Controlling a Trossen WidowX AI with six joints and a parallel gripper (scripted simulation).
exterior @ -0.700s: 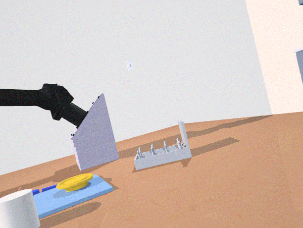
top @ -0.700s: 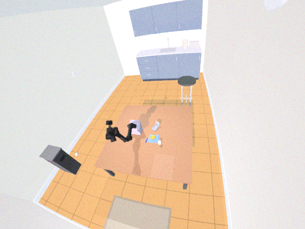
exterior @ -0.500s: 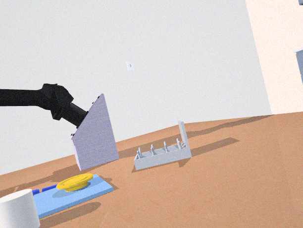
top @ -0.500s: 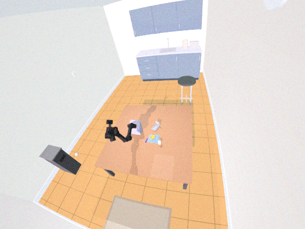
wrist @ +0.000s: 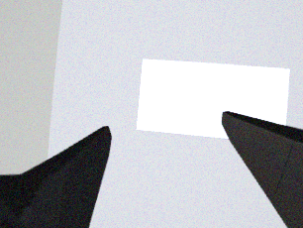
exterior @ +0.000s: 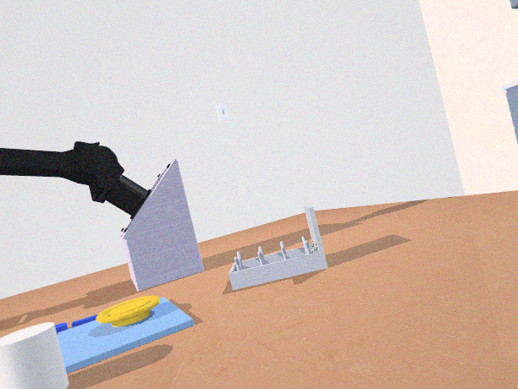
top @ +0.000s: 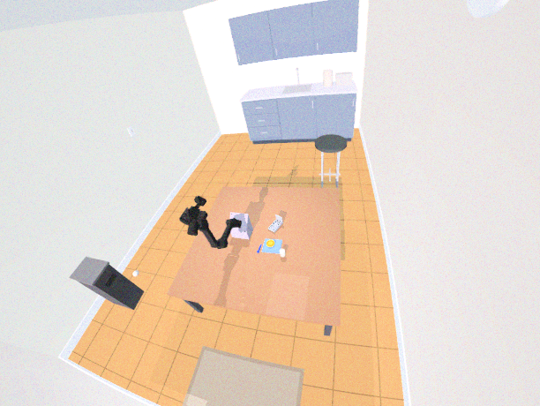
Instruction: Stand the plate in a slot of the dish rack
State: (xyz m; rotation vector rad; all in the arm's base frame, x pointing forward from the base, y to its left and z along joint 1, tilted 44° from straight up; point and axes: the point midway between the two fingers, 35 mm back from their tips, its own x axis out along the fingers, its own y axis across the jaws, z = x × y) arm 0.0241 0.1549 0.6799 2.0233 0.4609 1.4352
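Now: gripper tip 750 mm above the yellow plate, 320 mm to the right of it and 200 mm short of it. The rest, counted from my gripper tip: light blue board 760 mm below, 310 mm to the left, 220 mm ahead; white cup 740 mm below, 330 mm ahead, 250 mm to the left; dark blue spoon 760 mm below, 250 mm to the left, 130 mm ahead.
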